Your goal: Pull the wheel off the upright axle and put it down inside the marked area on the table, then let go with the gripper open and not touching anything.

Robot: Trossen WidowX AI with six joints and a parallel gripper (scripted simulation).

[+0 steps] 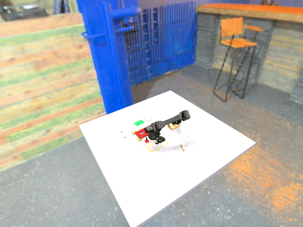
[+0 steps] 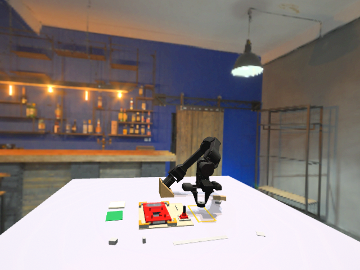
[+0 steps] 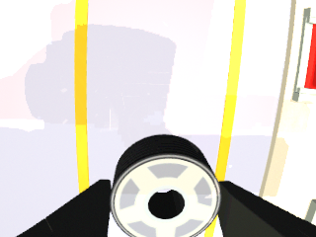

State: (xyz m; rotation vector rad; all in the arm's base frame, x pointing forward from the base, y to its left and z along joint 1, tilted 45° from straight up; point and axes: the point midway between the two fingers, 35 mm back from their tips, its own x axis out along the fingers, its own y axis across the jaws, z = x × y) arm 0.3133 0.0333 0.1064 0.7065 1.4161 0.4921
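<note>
Now: the axle 40 mm ahead of my gripper tip, 100 mm to the right of it and 10 mm below it. The rest, counted from my gripper tip: tan block: 150 mm behind, 190 mm to the left, 30 mm below; then wheel: right at my gripper tip; then thin strip: 220 mm ahead, 100 mm to the right, 40 mm below.
</note>
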